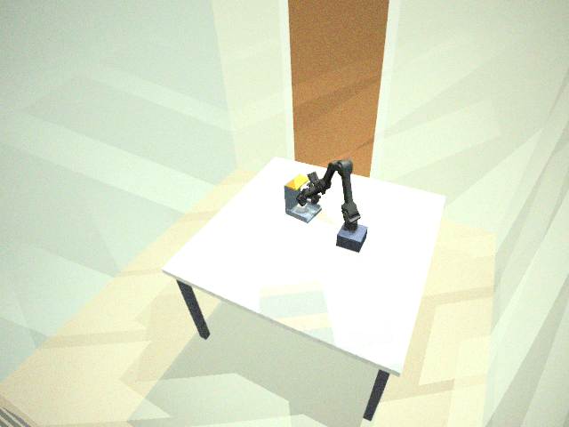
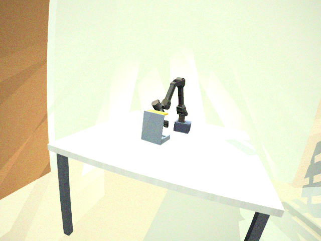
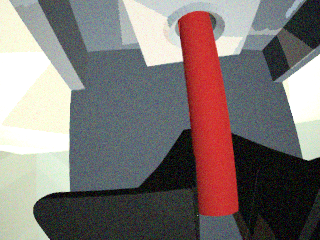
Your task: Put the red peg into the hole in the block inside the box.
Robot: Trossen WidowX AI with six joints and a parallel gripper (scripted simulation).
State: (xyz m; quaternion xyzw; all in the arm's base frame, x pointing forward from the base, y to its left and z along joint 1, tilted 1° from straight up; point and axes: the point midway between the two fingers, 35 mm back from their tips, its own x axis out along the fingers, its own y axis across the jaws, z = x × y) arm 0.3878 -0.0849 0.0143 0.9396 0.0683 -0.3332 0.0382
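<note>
The box wall lies 20 mm ahead of my gripper tip and 30 mm above it. The rest, counted from my gripper tip: red peg 30 mm behind, 10 mm below; then yellow roof 20 mm behind, 10 mm to the left, 130 mm above.
</note>
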